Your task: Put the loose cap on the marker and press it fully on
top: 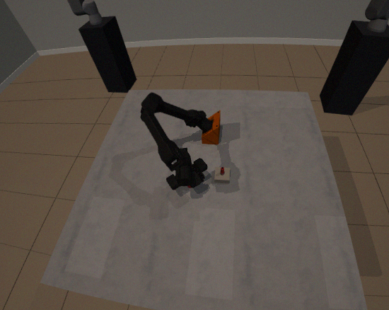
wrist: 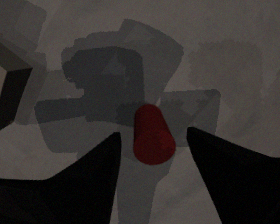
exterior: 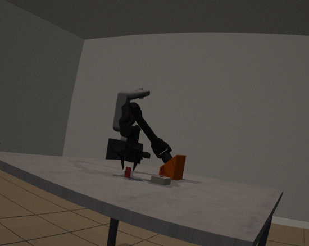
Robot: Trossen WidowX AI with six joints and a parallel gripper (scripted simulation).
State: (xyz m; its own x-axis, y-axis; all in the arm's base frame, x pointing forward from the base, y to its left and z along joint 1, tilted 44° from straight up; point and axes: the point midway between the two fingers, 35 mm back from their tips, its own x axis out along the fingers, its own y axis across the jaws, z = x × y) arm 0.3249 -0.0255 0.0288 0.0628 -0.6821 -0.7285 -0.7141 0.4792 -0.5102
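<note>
My gripper tip is now 10 mm above the red cap. Round my gripper tip: holder block 150 mm to the left, 80 mm behind, 20 mm below.
</note>
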